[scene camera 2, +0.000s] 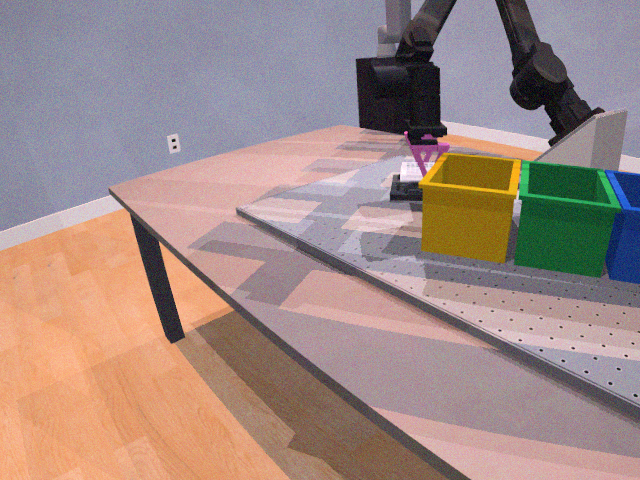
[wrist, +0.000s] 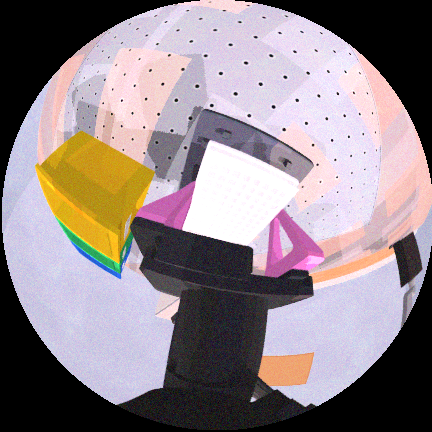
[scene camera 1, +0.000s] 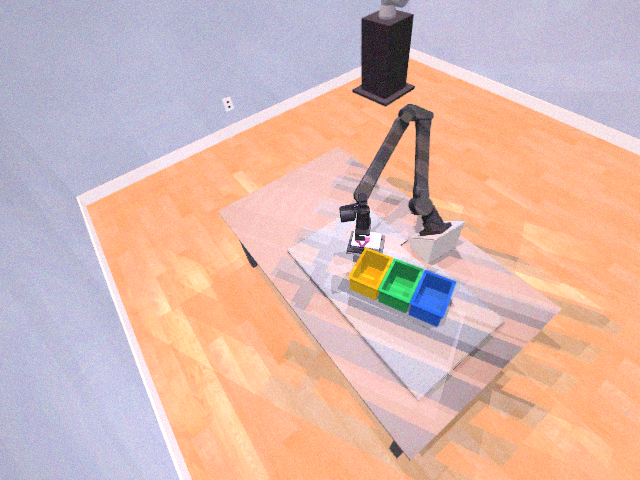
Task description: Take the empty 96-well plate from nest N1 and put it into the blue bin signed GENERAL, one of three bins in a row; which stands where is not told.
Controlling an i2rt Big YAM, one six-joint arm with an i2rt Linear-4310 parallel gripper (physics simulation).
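Places are measured from the arm's base along level axes (x back, y left, z down), in millimetres.
Pixels of known places: gripper, fingertip midpoint: (wrist: pixel 236 196) (scene camera 1: pixel 362 239); arm's base at its link origin: (scene camera 2: pixel 580 132) (scene camera 1: pixel 435 230).
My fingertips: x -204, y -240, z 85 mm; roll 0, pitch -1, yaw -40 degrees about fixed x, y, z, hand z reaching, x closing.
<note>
For each thing: its top centre in the pictures, then the offset to it from my fingertips. Level surfaces: height alone.
- white 96-well plate at its top centre: (wrist: pixel 228 216) (scene camera 2: pixel 434 168) (scene camera 1: pixel 366 238) dz -13, dx +9, dy +14 mm
- dark nest at its top centre: (wrist: pixel 229 200) (scene camera 2: pixel 433 179) (scene camera 1: pixel 366 241) dz +8, dx +8, dy +14 mm
- yellow bin at its top centre: (scene camera 2: pixel 565 180) (wrist: pixel 86 249) (scene camera 1: pixel 401 279) dz -70, dx -83, dy +287 mm
- perforated board at its surface level: dz +30 mm
The white 96-well plate (scene camera 1: pixel 375 239) (scene camera 2: pixel 409 171) (wrist: pixel 245 187) is between the pink fingers of my gripper (scene camera 1: pixel 363 241) (scene camera 2: pixel 425 167) (wrist: pixel 236 196), which is shut on it. The plate looks level and a little above the dark nest (scene camera 1: pixel 352 250) (scene camera 2: pixel 401 193) (wrist: pixel 260 145); a strip of the nest shows beyond it in the wrist view. The blue bin (scene camera 1: pixel 425 313) (scene camera 2: pixel 623 248) (wrist: pixel 119 274) is at the far end of the row from the nest. I cannot read a GENERAL sign on any bin.
A yellow bin (scene camera 1: pixel 364 288) (scene camera 2: pixel 465 222) (wrist: pixel 100 175) stands close beside the nest, with a green bin (scene camera 1: pixel 394 301) (scene camera 2: pixel 560 237) (wrist: pixel 111 261) between it and the blue one. The bins stand on a perforated board (scene camera 1: pixel 413 379) (scene camera 2: pixel 516 322) (wrist: pixel 240 60). The arm's pale base block (scene camera 1: pixel 439 248) (scene camera 2: pixel 610 142) is behind them.
</note>
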